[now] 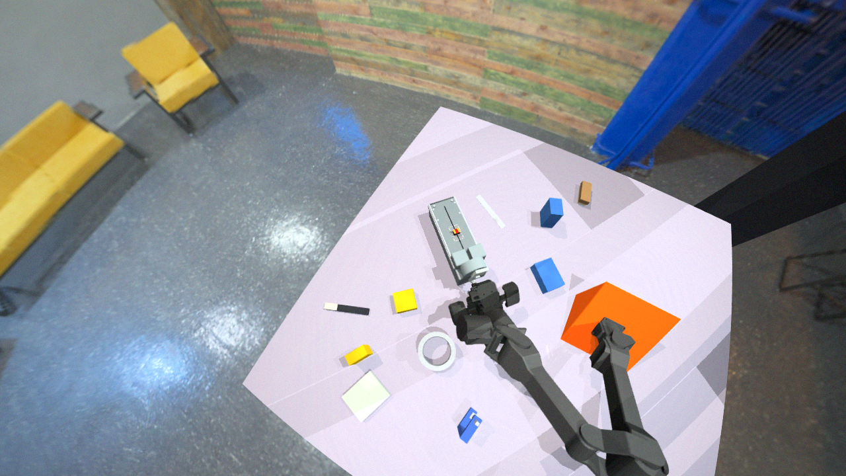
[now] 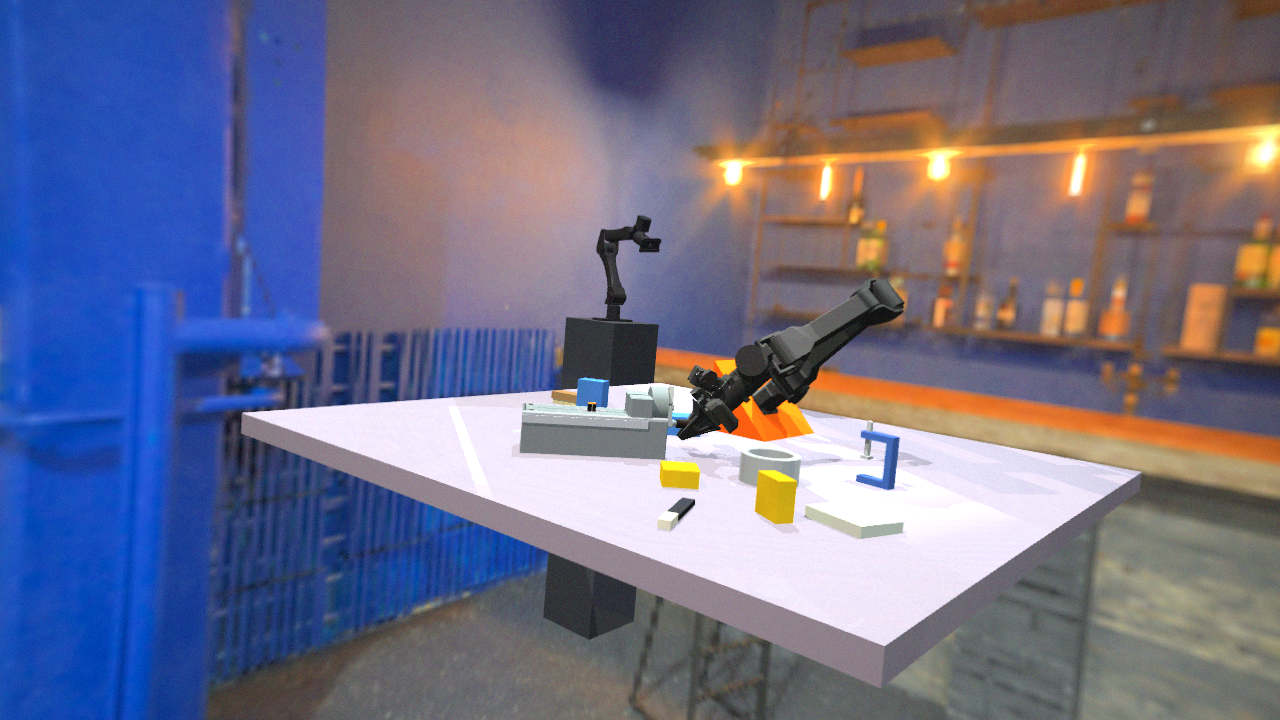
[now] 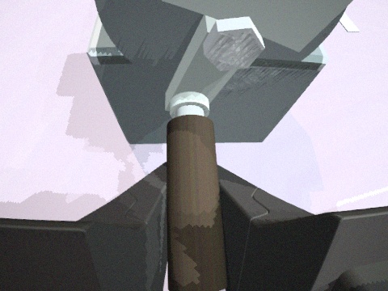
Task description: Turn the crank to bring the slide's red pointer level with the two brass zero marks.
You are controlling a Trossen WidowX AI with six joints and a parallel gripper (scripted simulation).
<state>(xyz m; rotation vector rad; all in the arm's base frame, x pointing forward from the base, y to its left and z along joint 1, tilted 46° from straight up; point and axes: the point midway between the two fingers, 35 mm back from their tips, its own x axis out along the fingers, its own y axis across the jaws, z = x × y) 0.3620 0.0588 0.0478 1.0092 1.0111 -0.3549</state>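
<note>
Now: the brown crank handle 3 cm above my gripper tip, 1 cm to the left of it and 1 cm behind it. Also, from my gripper tip: metal strip: 28 cm to the right, 6 cm ahead, 3 cm below; then blue clamp: 32 cm to the left, 15 cm behind, 2 cm above; then red pointer: 12 cm ahead, 11 cm to the right, 5 cm above.
</note>
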